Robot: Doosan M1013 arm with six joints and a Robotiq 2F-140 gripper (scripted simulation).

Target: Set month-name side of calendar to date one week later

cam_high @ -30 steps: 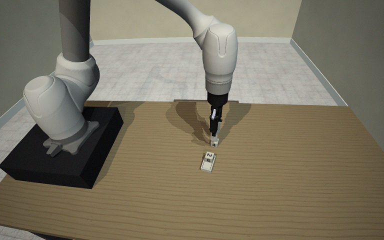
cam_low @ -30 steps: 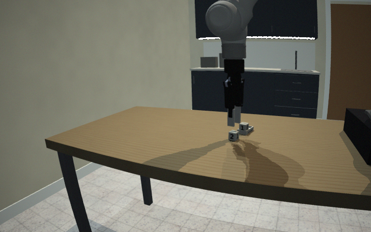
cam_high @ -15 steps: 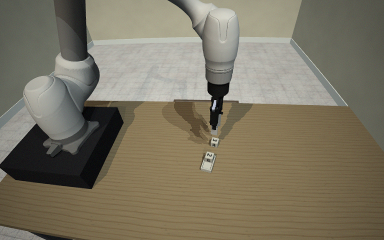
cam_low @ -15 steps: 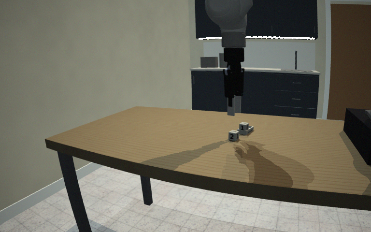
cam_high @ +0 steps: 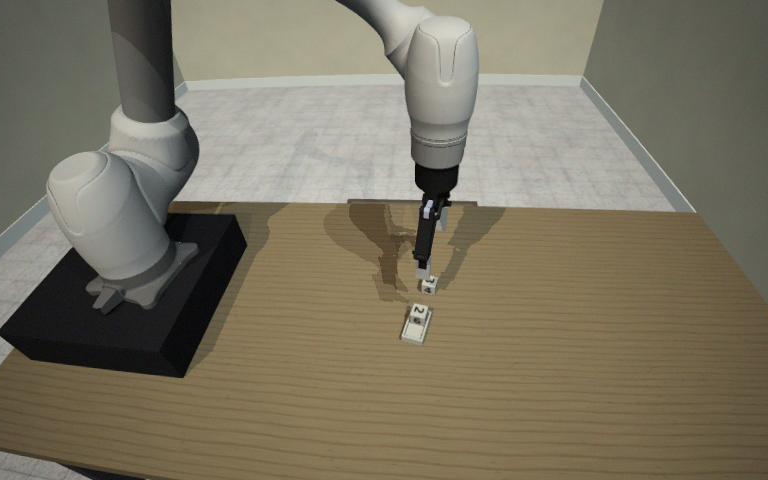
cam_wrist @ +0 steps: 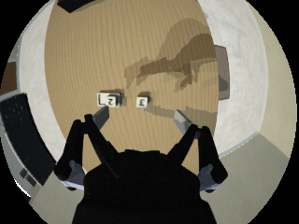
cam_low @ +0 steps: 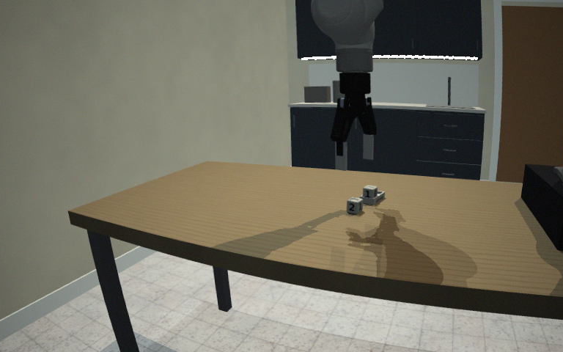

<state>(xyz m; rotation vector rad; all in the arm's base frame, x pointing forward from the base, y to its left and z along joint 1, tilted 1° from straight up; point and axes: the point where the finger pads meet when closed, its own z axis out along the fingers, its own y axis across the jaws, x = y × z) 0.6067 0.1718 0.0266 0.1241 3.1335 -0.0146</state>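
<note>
The white tray is 12 cm below my hand, 11 cm to the right of it and 1 cm behind it.
</note>
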